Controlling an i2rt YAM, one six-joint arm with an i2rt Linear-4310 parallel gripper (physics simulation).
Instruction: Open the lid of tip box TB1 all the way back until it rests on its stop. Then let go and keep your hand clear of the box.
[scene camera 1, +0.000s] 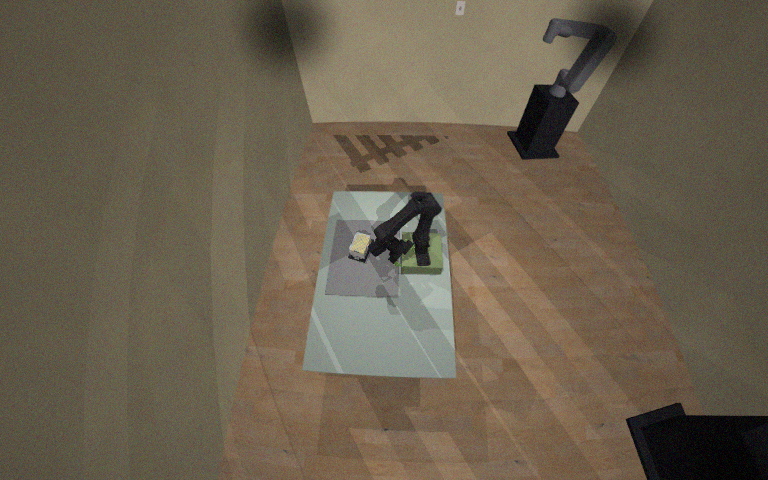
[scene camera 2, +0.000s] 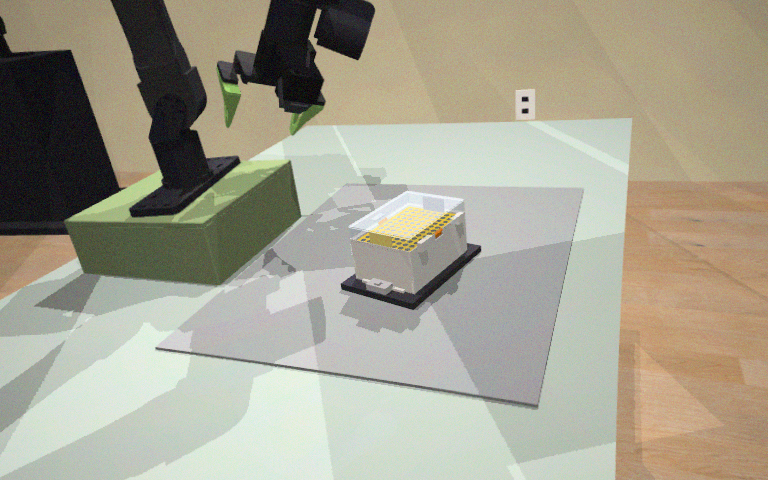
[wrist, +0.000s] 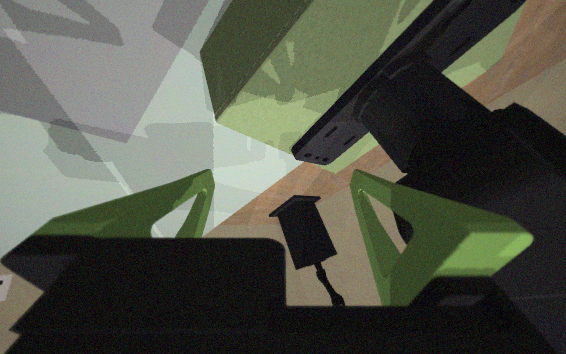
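A clear lid (scene camera 2: 402, 222) is here to be seen, and so is a grey mat (wrist: 97, 74). As for my gripper (scene camera 2: 260, 129), which I also find in the wrist view (wrist: 282, 177), it is open. The gripper holds nothing.
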